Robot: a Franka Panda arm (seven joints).
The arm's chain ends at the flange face. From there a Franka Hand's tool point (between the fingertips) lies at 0.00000 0.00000 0.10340 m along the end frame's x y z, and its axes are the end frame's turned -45 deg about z.
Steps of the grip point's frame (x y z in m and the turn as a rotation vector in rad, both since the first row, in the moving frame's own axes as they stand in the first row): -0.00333 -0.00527 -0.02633 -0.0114 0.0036 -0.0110; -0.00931 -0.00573 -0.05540 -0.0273 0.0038 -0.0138; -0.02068 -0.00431 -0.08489 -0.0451 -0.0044 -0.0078; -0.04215 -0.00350 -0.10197 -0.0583 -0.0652 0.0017; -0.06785 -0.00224 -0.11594 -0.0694 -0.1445 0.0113
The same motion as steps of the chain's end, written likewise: -0.00718 -0.00194 -0.02632 -0.0055 0.0106 -0.0110; -0.01292 0.00083 -0.05536 -0.0166 0.0220 -0.0138; -0.02066 0.00797 -0.08478 -0.0350 0.0288 -0.0078; -0.03177 0.01831 -0.10157 -0.0873 -0.0049 0.0017; -0.04401 0.03085 -0.11461 -0.1513 -0.0531 0.0113
